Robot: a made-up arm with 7 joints.
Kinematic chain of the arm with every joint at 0, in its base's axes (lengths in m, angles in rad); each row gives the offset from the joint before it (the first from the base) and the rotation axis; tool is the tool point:
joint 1: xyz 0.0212 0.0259 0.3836 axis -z
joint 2: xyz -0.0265 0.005 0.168 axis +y
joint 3: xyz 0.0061 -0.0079 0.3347 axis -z
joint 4: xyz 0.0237 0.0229 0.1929 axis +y
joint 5: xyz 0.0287 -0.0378 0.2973 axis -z
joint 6: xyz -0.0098 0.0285 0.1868 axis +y
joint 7: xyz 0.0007 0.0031 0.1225 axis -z
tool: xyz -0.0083 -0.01 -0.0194
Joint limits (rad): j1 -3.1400..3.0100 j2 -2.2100..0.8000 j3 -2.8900..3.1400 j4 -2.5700..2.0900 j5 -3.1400..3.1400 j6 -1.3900..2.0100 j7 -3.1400..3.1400
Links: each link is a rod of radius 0.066 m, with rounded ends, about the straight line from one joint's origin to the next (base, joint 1, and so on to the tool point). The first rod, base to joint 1, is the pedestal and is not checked.
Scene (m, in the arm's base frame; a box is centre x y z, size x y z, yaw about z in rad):
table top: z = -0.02
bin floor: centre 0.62 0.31 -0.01 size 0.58 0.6 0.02 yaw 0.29
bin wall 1: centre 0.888 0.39 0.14 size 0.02 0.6 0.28 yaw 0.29
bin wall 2: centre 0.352 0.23 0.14 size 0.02 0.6 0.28 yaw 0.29
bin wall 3: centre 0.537 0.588 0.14 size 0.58 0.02 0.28 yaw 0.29
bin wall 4: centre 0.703 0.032 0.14 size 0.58 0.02 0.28 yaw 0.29
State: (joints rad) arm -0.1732 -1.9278 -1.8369 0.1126 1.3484 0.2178 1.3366
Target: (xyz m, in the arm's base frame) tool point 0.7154 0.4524 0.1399
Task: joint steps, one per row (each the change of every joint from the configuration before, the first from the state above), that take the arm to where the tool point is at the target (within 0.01 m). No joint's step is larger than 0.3 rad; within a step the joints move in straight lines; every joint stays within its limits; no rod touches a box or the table.
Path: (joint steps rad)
1: 0.2725 0.1050 0.1791 -0.1660 -0.0252 -0.0672 -0.0052
2: 0.2725 0.1050 0.1790 -0.1660 -0.0252 -0.0672 -0.0053
3: 0.2725 0.1050 0.1791 -0.1660 -0.0251 -0.0672 -0.0052
4: 0.2726 0.1049 0.1790 -0.1660 -0.0252 -0.0672 -0.0053
5: 0.2725 0.1050 0.1791 -0.1660 -0.0252 -0.0671 -0.0052
6: 0.2725 0.1050 0.1791 -0.1660 -0.0252 -0.0672 -0.0052
7: 0.2725 0.1050 0.1790 -0.1660 -0.0251 -0.0672 -0.0053
8: 0.2725 0.1050 0.1791 -0.1660 -0.0252 -0.0672 -0.0052
9: 0.2725 0.1050 0.1791 -0.1659 -0.0252 -0.0672 -0.0053
10: 0.2726 0.1049 0.1790 -0.1660 -0.0252 -0.0672 -0.0052
11: 0.0077 -0.2776 -0.0058 0.1286 0.0198 0.0471 0.0052
12: 0.0078 -0.2777 -0.0058 0.1287 0.0197 0.0471 0.0052

